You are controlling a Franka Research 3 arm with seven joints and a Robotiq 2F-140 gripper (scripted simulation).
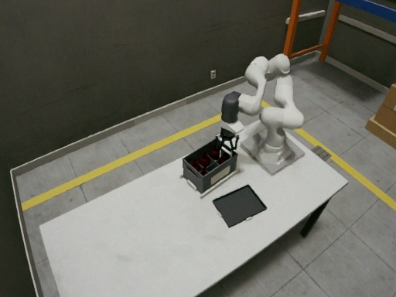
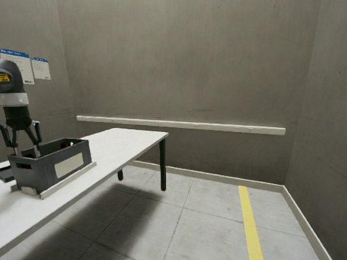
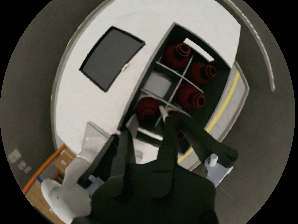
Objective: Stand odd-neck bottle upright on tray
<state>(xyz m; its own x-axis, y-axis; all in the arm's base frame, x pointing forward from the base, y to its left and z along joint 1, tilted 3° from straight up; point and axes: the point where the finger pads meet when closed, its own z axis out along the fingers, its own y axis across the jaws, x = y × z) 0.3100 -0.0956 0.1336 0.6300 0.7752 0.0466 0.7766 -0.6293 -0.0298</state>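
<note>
Now: hand 9 cm short of the dark grey crate, 3 cm to the left of it and 9 cm above it. The rest, counted from my hand: flat black tray (9 cm ahead, 25 cm to the left, 16 cm below).
</note>
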